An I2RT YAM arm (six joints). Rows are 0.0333 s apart.
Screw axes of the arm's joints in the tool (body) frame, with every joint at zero. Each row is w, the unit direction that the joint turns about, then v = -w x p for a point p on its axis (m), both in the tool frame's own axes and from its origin. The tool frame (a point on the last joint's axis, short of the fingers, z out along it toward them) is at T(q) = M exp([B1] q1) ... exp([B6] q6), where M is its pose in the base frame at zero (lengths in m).
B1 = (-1, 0, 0, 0, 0.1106, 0)
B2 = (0, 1, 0, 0.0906, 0, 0.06)
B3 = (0, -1, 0, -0.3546, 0, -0.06)
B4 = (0, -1, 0, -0.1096, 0, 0)
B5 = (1, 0, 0, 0, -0.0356, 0)
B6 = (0, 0, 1, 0, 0, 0)
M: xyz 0.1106 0 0.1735 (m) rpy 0 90 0 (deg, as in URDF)
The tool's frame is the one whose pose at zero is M.
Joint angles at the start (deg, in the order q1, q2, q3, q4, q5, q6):
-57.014, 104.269, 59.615, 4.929, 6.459, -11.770
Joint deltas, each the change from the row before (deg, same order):
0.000, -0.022, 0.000, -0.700, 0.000, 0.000
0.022, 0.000, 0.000, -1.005, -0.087, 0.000
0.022, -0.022, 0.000, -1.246, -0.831, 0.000
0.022, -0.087, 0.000, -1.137, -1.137, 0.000
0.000, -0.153, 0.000, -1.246, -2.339, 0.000
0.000, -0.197, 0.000, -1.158, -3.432, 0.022
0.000, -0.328, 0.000, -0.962, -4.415, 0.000
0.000, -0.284, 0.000, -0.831, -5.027, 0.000
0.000, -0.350, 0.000, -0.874, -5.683, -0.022
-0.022, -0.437, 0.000, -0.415, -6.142, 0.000
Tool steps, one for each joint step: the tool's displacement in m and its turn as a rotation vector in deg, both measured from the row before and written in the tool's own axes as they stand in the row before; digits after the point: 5 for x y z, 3 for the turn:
0.00122, 0.00024, -0.00011, -0.137, 0.660, -0.076
0.00184, 0.00059, -0.00003, -0.305, 0.955, -0.127
0.00211, 0.00110, -0.00015, -1.078, 1.017, -0.142
0.00162, 0.00116, -0.00047, -1.342, 0.788, -0.106
0.00146, 0.00173, -0.00081, -2.512, 0.591, -0.062
0.00101, 0.00235, -0.00107, -3.556, 0.242, 0.016
0.00004, 0.00285, -0.00178, -4.451, -0.279, 0.040
-0.00012, 0.00331, -0.00158, -5.032, -0.493, 0.079
-0.00038, 0.00387, -0.00194, -5.668, -0.659, 0.102
-0.00159, 0.00407, -0.00240, -5.993, -1.275, 0.008

